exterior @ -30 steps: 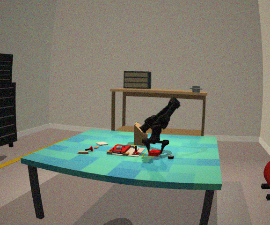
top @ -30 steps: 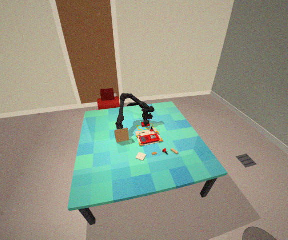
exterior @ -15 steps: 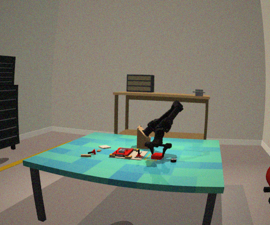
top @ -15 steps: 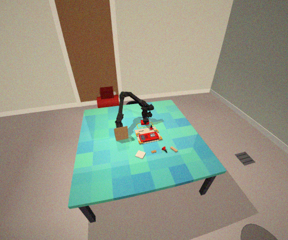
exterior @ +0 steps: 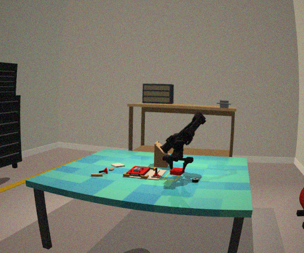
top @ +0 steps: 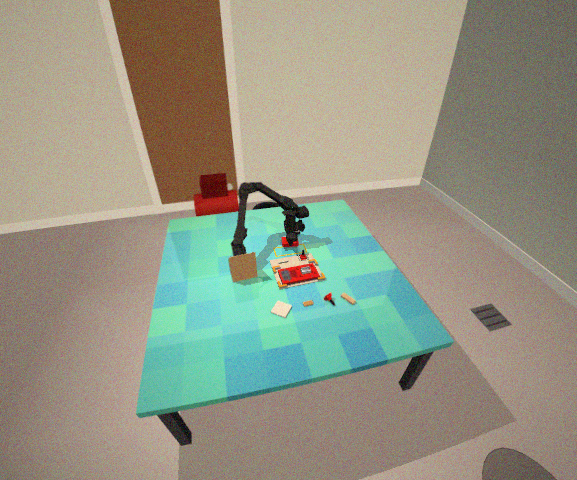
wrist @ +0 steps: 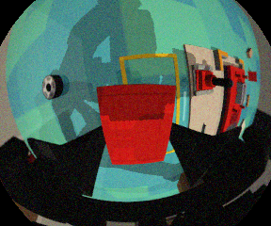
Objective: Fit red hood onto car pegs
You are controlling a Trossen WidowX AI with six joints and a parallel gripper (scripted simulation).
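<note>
Now: the grey engine block 3 cm ahead of my gripper tip, 25 cm to the right of it and 1 cm below it. Round my gripper tip: white tile (15 cm behind, 46 cm to the right, 3 cm below); then red hood (1 cm above); then black wheel (8 cm ahead, 13 cm to the left, 3 cm below).
</note>
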